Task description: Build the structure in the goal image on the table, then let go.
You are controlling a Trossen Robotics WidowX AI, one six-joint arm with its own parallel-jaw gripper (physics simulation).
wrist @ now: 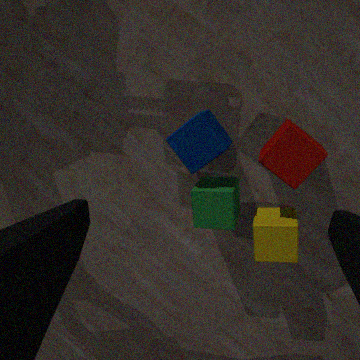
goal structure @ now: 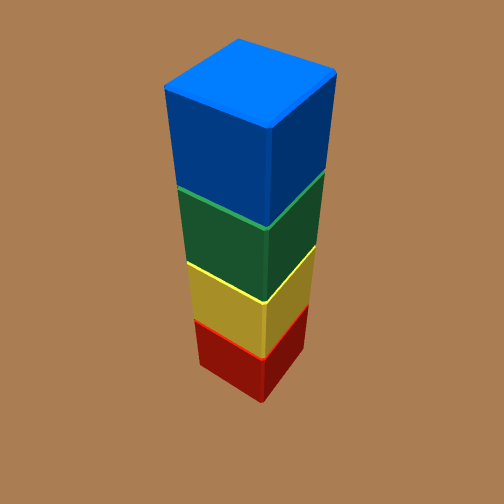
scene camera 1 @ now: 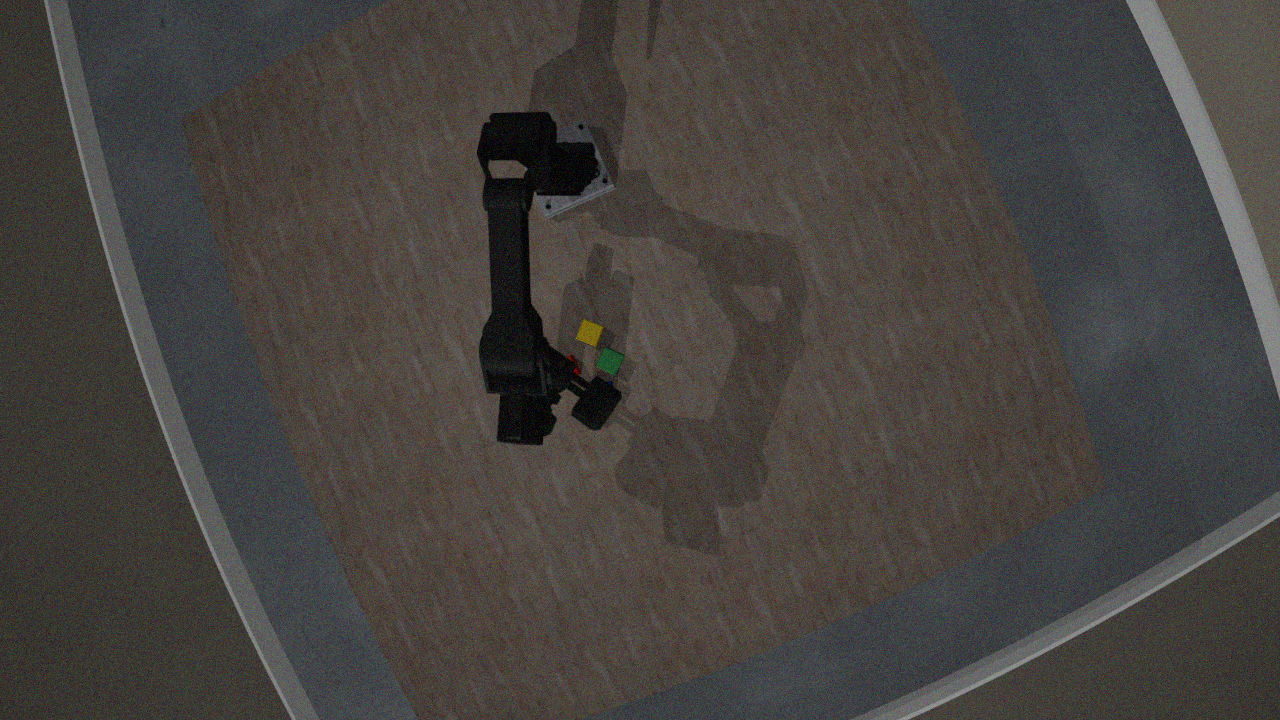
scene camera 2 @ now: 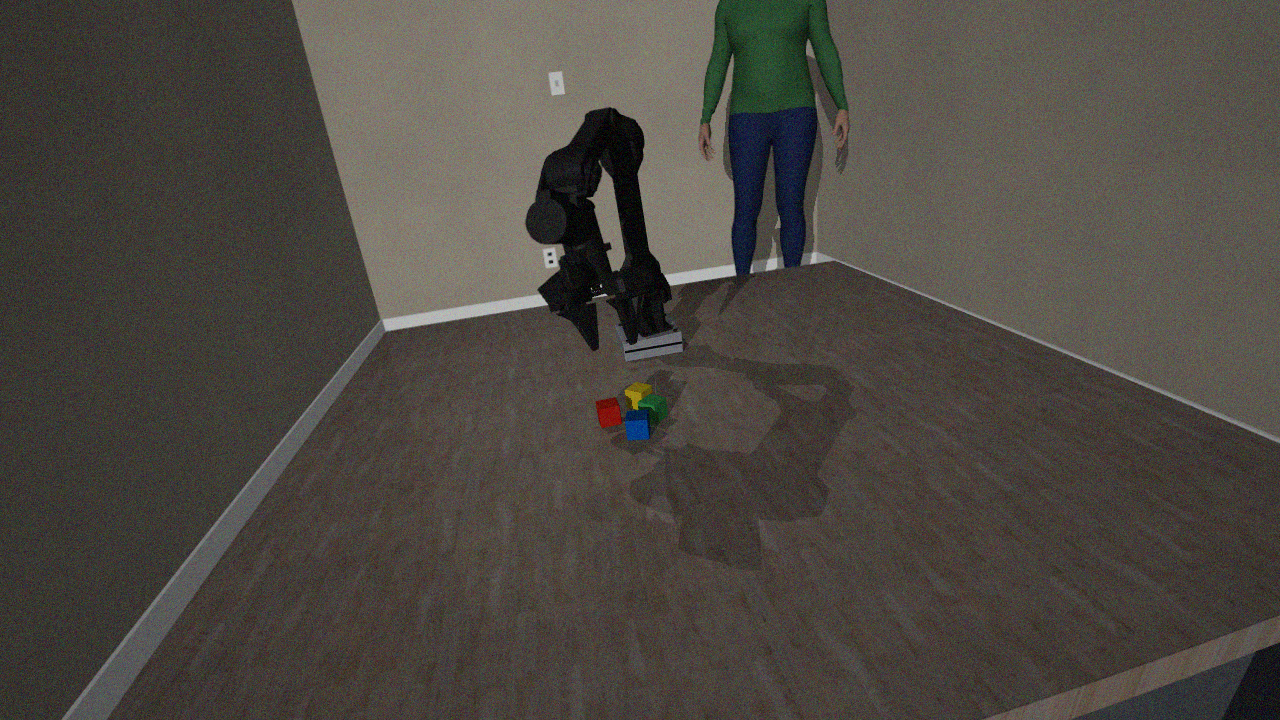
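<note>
My gripper (scene camera 2: 614, 343) (wrist: 211, 216) is open and empty, above and behind the cubes in scene camera 2; the arm hides its fingers in scene camera 1. Four separate cubes rest on the wooden table (scene camera 1: 850, 358) (scene camera 2: 402, 537). The yellow cube (scene camera 1: 588, 333) (scene camera 2: 638, 392) (wrist: 276, 244) is nearest the arm's base. The green cube (scene camera 1: 610, 360) (scene camera 2: 653, 408) (wrist: 215, 209) is beside it. The blue cube (scene camera 2: 637, 426) (wrist: 200, 142) is close to the green one and mostly hidden in scene camera 1. The red cube (scene camera 1: 573, 365) (scene camera 2: 608, 412) (wrist: 294, 154) lies apart, turned in the wrist view.
The arm's grey base plate (scene camera 1: 579, 202) (scene camera 2: 653, 345) stands behind the cubes in scene camera 2. The arm casts broad shadows over the table and cubes. A person (scene camera 2: 772, 62) in a green top stands by the back wall. The table's edge shows at the lower right of scene camera 2.
</note>
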